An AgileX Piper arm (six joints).
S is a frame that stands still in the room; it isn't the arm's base.
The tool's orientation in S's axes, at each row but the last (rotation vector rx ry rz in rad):
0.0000, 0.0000, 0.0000
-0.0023, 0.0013, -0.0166
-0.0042, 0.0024, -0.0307
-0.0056, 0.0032, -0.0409
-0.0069, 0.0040, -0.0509
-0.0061, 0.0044, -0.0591
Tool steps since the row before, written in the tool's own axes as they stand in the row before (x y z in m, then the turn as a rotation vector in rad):
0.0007, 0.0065, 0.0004, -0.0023, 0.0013, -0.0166
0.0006, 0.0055, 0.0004, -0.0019, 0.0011, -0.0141
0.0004, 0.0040, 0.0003, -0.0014, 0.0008, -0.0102
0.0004, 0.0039, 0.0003, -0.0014, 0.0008, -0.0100
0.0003, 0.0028, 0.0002, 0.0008, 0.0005, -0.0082
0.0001, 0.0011, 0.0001, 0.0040, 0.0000, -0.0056
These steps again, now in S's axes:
0.0007, 0.0065, 0.0004, -0.0023, 0.0013, -0.0166
0.0007, 0.0055, 0.0004, -0.0019, 0.0011, -0.0141
0.0005, 0.0040, 0.0003, -0.0014, 0.0008, -0.0102
0.0006, 0.0039, 0.0003, -0.0014, 0.0008, -0.0100
0.0004, 0.0028, 0.0002, 0.0008, 0.0004, -0.0082
0.0002, 0.0011, 0.0001, 0.0040, -0.0003, -0.0056

